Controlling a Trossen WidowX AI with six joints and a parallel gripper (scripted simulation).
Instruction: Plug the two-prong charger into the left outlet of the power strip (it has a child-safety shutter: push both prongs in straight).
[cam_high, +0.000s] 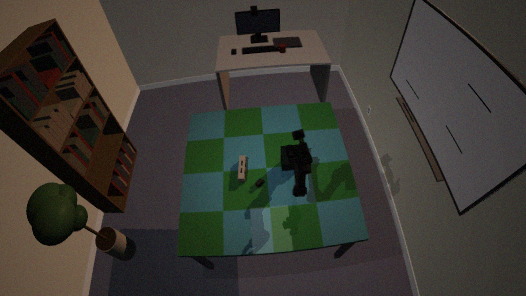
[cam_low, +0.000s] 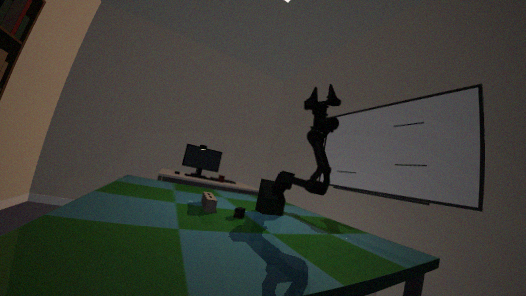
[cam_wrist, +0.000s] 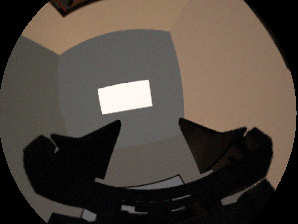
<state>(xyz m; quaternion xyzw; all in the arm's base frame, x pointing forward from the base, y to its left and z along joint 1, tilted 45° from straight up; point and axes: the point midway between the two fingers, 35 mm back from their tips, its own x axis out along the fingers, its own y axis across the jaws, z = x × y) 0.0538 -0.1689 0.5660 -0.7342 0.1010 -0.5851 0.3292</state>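
My gripper tip is 250 mm short of the dark charger, 120 mm to the left of it and 660 mm above it.
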